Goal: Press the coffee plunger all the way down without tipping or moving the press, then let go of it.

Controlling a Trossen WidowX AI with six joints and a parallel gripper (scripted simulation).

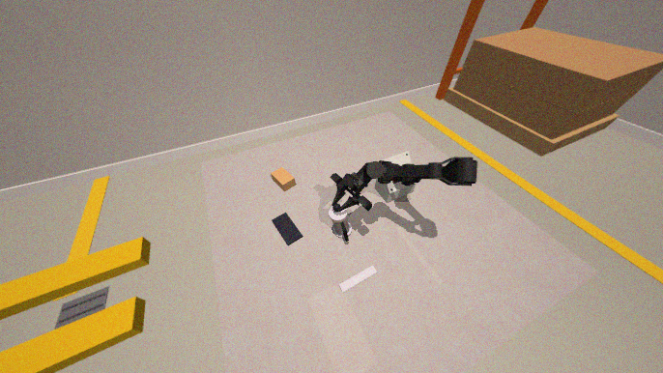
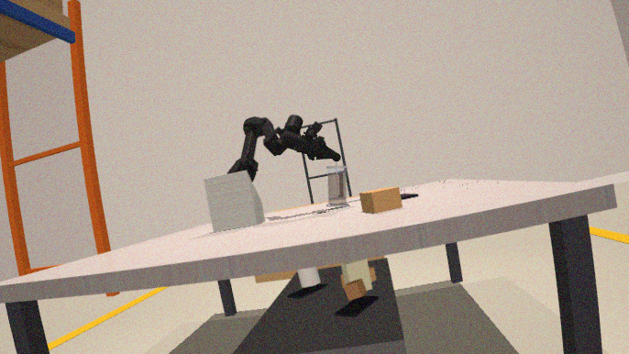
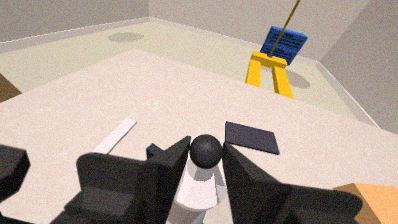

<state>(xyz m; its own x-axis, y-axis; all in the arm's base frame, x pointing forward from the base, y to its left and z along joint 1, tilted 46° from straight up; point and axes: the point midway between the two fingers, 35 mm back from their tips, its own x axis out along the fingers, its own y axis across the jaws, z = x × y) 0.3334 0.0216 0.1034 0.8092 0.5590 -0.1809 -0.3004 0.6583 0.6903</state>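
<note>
Now: the coffee press 2 cm behind my gripper tip, 2 cm to the left of it and 9 cm below it. The rest, counted from my gripper tip: white strip (21 cm to the left, 18 cm below).
</note>
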